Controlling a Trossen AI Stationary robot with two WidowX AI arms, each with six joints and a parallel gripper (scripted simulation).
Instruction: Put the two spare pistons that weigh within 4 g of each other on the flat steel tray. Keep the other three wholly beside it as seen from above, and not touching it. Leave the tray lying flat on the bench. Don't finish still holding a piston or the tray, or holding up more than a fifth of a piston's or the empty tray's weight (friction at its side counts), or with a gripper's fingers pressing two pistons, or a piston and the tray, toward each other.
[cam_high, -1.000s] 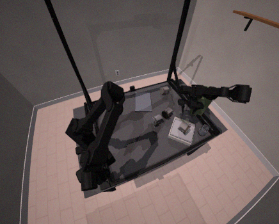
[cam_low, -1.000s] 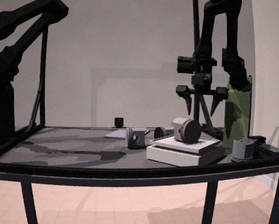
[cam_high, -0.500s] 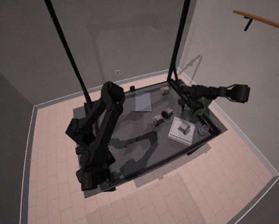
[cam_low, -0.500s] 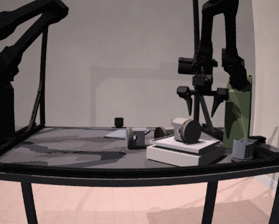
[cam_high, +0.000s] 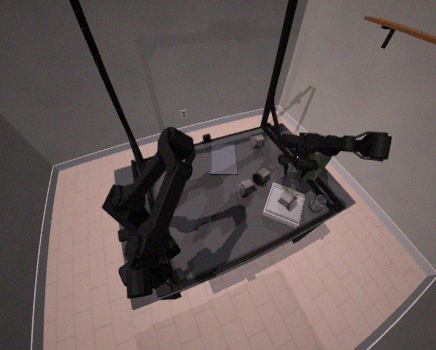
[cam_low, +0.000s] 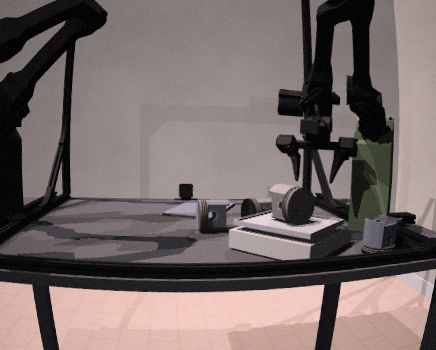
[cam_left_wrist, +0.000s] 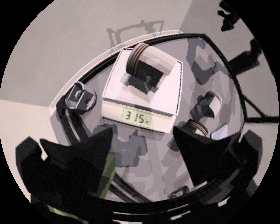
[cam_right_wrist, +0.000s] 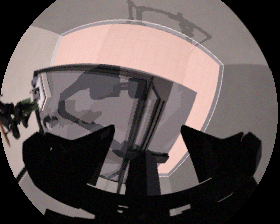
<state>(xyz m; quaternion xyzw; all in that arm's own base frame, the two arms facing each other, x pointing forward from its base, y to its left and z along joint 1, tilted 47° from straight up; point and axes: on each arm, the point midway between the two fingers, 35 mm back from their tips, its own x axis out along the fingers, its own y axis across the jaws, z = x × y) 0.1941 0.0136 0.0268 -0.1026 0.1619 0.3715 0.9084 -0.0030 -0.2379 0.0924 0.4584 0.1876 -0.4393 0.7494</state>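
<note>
Now: left hand 110 mm above the white scale pan, 100 mm short of it and 80 mm to the left of it. From my left hand the other things lie so: flat grey steel tray: 310 mm behind, 250 mm to the right, 150 mm below; piston: 360 mm behind, 120 mm below, 10 mm to the right.
</note>
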